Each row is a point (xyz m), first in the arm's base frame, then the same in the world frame.
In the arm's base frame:
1: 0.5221 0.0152 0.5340
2: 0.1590 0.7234 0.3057
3: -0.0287 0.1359 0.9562
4: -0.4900 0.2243 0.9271
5: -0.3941 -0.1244 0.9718
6: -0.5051 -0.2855 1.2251
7: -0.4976 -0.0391 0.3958
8: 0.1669 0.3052 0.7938
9: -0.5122 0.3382 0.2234
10: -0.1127 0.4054 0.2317
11: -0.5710 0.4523 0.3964
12: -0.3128 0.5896 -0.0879
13: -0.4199 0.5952 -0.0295
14: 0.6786 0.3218 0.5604
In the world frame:
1: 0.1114 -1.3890 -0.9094
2: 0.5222 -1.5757 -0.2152
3: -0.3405 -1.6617 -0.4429
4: -0.4826 -1.5936 0.0006
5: -0.6802 -1.4325 -0.2597
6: -0.9923 -1.4996 -0.2827
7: -0.3086 -1.0281 -0.0404
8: -0.0420 -1.6868 -0.5025
9: 0.0260 -1.1284 0.1840
10: 0.2479 -1.2636 -0.1269
11: -0.0419 -1.3166 0.2637
12: 0.4716 -1.0928 0.1844
13: 0.3879 -1.1169 0.2700
14: 0.3554 -1.6330 -0.8971

